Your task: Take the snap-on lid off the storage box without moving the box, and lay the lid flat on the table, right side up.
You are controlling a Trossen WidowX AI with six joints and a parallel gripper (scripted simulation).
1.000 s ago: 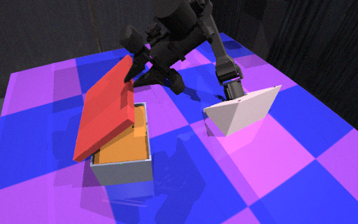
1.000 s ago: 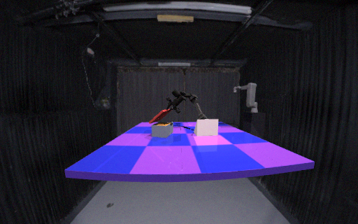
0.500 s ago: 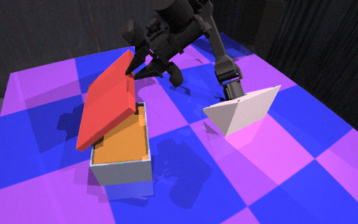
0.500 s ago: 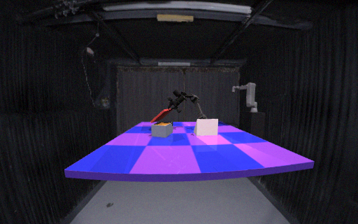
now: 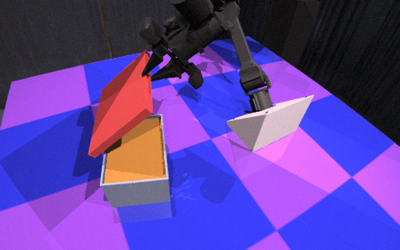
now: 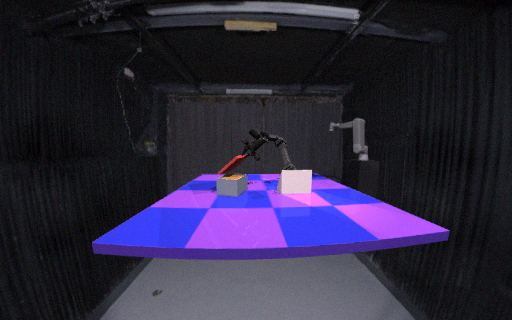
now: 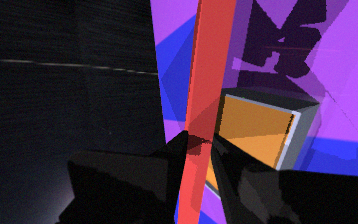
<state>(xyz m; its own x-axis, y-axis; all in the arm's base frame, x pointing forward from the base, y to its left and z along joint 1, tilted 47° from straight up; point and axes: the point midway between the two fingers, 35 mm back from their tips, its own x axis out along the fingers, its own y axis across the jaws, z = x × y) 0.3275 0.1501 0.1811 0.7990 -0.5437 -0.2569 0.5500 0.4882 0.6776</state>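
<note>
My gripper tip is now 6 cm short of the red lid, 5 cm above it and 1 cm to the left of it. From my gripper tip the other things lie so: storage box 18 cm below, 8 cm to the left, 6 cm ahead.
</note>
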